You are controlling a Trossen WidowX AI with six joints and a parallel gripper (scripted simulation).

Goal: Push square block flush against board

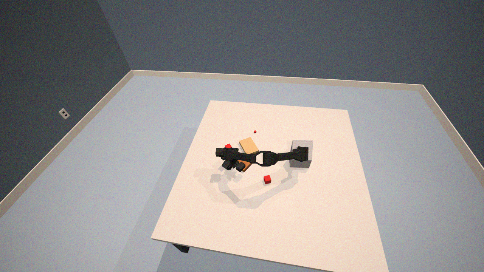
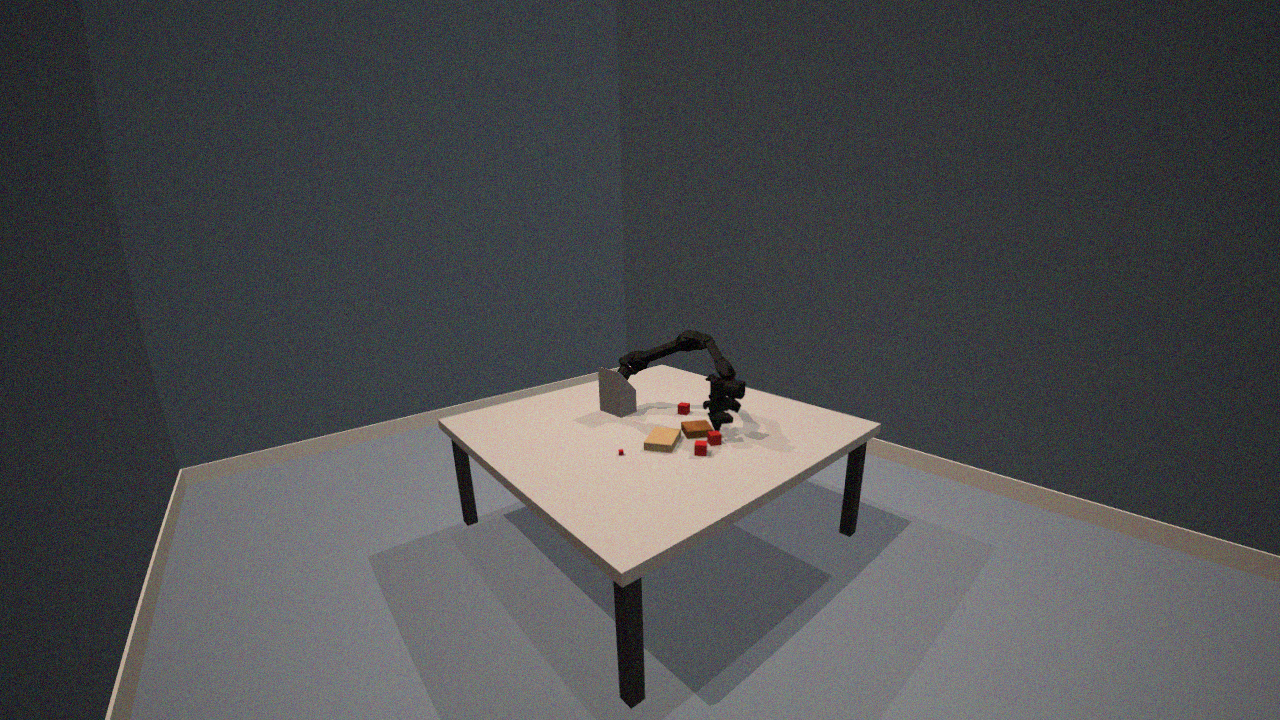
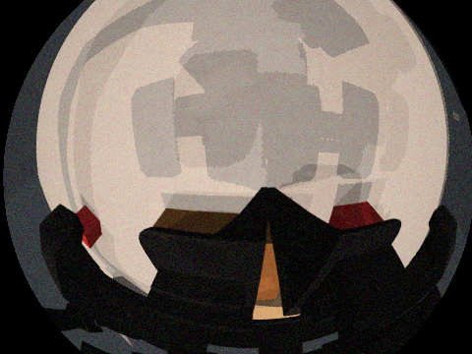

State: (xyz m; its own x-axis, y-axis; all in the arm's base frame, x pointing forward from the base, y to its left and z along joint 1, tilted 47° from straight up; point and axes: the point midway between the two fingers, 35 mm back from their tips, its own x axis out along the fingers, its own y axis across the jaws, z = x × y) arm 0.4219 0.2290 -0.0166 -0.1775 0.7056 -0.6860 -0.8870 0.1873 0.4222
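Right now the orange-brown square block is 60 mm behind my gripper tip, 50 mm to the right of it and 10 mm above it. The rest, counted from my gripper tip: tan board (60 mm behind, 210 mm to the right, 10 mm above); tiny red cube (70 mm behind, 380 mm to the right).
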